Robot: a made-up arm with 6 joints.
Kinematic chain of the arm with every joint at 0, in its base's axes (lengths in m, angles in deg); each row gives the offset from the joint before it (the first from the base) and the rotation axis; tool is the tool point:
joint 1: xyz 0 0 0.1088 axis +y
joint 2: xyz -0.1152 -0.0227 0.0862 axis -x
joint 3: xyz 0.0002 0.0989 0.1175 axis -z
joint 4: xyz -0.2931 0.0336 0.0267 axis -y
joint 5: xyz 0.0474 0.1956 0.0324 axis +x
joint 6: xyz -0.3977 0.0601 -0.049 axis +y
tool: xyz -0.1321 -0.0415 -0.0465
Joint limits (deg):
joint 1: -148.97..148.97
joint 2: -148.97..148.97
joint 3: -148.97..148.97
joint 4: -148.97..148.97
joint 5: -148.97..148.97
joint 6: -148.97..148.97
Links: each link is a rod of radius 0.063 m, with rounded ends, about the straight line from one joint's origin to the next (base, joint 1, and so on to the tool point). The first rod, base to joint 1, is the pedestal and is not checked.
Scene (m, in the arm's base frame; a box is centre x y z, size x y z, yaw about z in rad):
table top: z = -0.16
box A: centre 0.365 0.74 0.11 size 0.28 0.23 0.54 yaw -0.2
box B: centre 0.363 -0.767 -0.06 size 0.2 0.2 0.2 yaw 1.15
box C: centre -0.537 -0.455 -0.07 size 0.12 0.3 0.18 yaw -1
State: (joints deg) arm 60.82 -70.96 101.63 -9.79 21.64 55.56
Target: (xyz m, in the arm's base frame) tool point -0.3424 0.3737 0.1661
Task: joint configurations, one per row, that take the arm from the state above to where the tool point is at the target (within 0.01 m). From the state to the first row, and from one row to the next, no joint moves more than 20 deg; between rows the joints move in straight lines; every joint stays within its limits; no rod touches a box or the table.
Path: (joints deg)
1: 60.74 -60.67 82.66 -1.29 22.54 50.53
2: 60.66 -50.37 63.68 7.21 23.45 45.50
3: 60.58 -40.08 44.71 15.72 24.35 40.47
4: 60.49 -29.78 25.73 24.22 25.26 35.44
5: 60.41 -19.49 6.76 32.72 26.16 30.41
6: 60.33 -9.19 -12.22 41.22 27.07 25.38
7: 60.25 1.10 -31.19 49.73 27.97 20.35
8: 69.55 2.72 -11.92 56.04 26.30 23.24
9: 78.84 4.34 7.35 62.35 24.63 26.12
10: 88.14 5.95 26.63 68.66 22.95 29.00
11: 97.43 7.57 45.90 74.97 21.28 31.89
12: 106.73 9.19 65.17 81.28 19.61 34.77
13: 116.03 10.81 84.44 87.60 17.93 37.65

